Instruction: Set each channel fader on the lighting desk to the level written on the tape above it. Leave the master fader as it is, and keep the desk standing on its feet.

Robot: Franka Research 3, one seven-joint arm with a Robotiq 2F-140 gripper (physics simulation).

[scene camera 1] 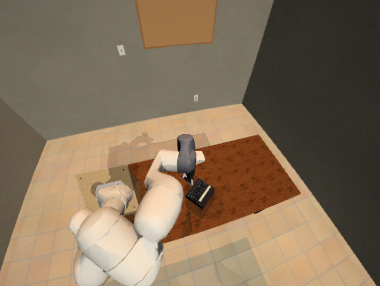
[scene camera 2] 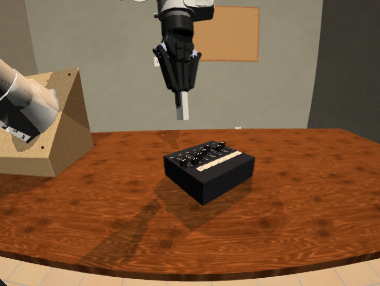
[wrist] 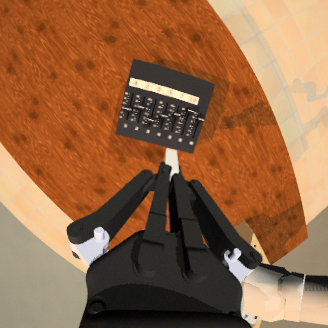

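The black lighting desk (scene camera 1: 196,200) (scene camera 2: 227,179) (wrist: 172,77) sits upright on the brown table. Its cream tape (scene camera 2: 220,161) (wrist: 164,91) appears to read 4, 2, 0, 5, 7, 10 from left to right in the wrist view. Below the tape, the fader caps stand at differing heights: the third channel cap (wrist: 151,120) is lowest, and the sixth (wrist: 191,111) is near its slot's top. The master fader (wrist: 200,119) is at the far right. Exact scale levels are too small to read. My gripper (scene camera 2: 182,104) (wrist: 168,156) is shut and empty, its pale tip raised above and beside the desk's number-label edge.
The brown table (scene camera 1: 250,170) (scene camera 2: 300,215) (wrist: 60,100) extends around the desk. A light wooden angled block (scene camera 1: 86,186) (scene camera 2: 75,127) stands at the left in both scene views, with a pale robot part on it. A board (scene camera 1: 177,22) (scene camera 2: 230,35) hangs on the back wall.
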